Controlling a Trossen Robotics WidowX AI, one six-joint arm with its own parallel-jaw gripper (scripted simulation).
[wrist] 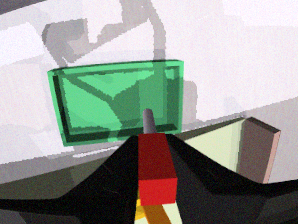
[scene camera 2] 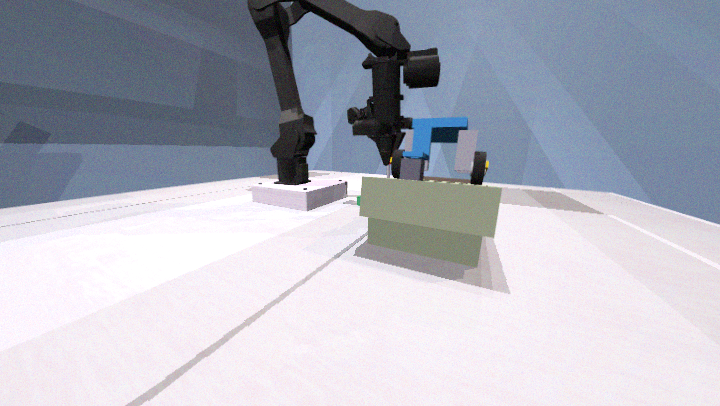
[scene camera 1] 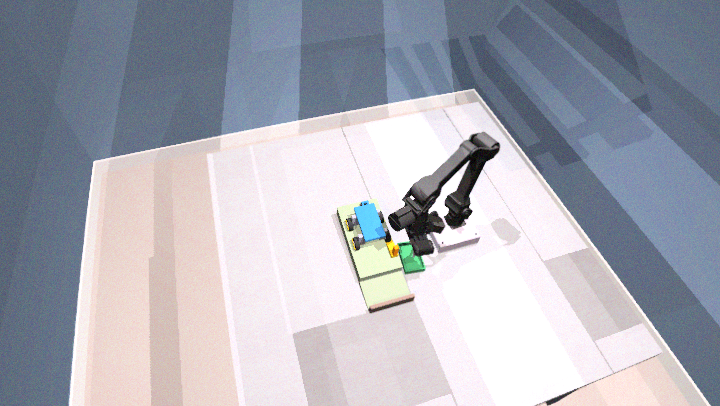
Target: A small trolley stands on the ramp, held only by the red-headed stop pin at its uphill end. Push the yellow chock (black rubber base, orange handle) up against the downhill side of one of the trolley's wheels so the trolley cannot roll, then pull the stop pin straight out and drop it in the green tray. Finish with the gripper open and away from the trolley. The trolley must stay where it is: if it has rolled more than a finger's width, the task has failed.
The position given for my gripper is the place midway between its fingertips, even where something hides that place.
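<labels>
I can see my gripper in the wrist view (151,142), and scene camera 1 (414,248) has it too, as does scene camera 2 (388,164).
</labels>
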